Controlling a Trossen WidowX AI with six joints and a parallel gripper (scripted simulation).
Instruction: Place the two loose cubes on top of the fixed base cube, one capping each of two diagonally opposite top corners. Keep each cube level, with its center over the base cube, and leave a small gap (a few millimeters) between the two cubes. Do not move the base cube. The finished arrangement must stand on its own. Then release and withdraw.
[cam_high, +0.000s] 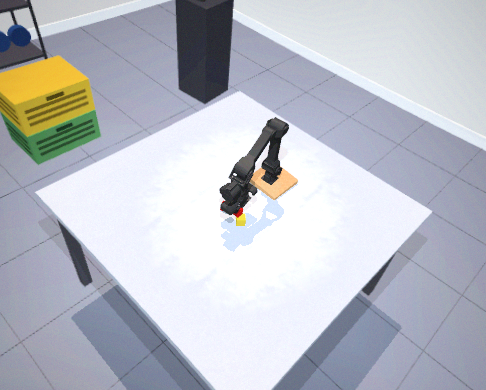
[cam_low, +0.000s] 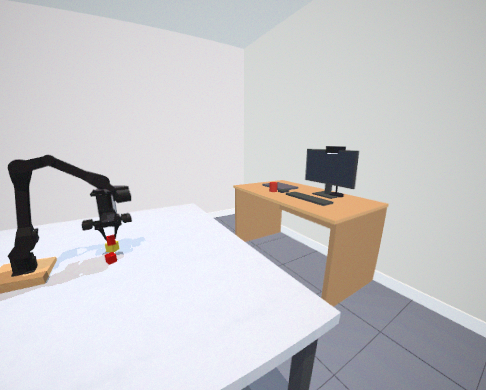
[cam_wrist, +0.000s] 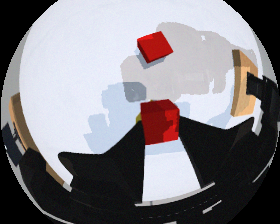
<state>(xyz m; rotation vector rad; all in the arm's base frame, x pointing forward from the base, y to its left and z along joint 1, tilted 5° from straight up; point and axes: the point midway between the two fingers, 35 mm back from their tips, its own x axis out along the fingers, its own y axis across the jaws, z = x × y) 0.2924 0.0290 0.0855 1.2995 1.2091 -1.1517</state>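
Now: the yellow cube 2 cm to the left of my gripper tip and 4 cm below it.
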